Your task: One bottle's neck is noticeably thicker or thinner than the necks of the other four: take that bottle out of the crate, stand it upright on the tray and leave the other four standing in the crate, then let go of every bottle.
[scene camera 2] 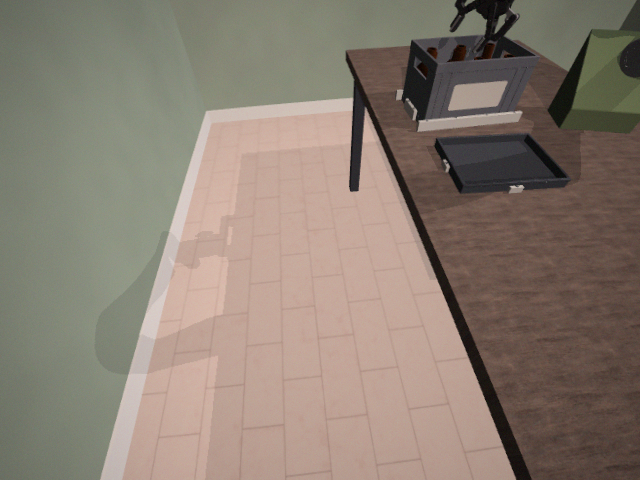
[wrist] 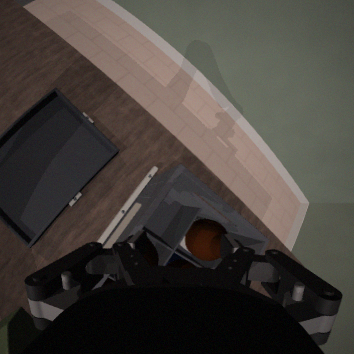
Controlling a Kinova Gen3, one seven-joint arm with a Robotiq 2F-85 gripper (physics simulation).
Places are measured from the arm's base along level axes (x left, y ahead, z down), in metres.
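Pixels of known places: gripper, between the fingertips: (scene camera 2: pixel 462 41) (wrist: pixel 182 242); arm's base, origin of its link: (scene camera 2: pixel 638 58).
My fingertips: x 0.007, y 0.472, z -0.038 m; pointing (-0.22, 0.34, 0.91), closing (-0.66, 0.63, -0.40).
Observation:
Ahead of a thing's pixels: the offset from my fingertips to its top centre. "spot": to the spot under its first point.
The grey crate {dz +0.033, dx -0.064, dy -0.054 m} (scene camera 2: pixel 518 85) (wrist: pixel 250 236) stands at the far end of the table. Brown bottle necks {dz +0.055, dx -0.111, dy -0.042 m} (scene camera 2: pixel 459 53) {dz +0.055, dx -0.124, dy -0.128 m} (scene camera 2: pixel 488 50) {spot: dz +0.050, dx -0.080, dy +0.045 m} (scene camera 2: pixel 432 52) show above or just inside its rim; the other bottles are mostly hidden by the wall. In the wrist view, one brown bottle {dz +0.045, dx -0.093, dy +0.044 m} (wrist: pixel 205 240) shows between the fingertips, beside a grey divider; others are largely hidden behind the gripper. Neck widths cannot be compared well here. My gripper (scene camera 2: pixel 465 38) (wrist: pixel 182 242) is open and empty, tilted above the crate's bottles. The dark tray {dz +0.182, dx +0.220, dy -0.084 m} (scene camera 2: pixel 511 183) (wrist: pixel 107 161) lies in front of the crate, without a bottle.
White strips {spot: dz +0.191, dx +0.039, dy -0.071 m} (scene camera 2: pixel 470 121) (wrist: pixel 128 206) lie along the crate's base. Small white blocks (scene camera 2: pixel 515 189) (wrist: pixel 75 199) touch the tray. A green slanted block (scene camera 2: pixel 594 87) stands right of the crate. The table edge (scene camera 2: pixel 439 263) runs along the left.

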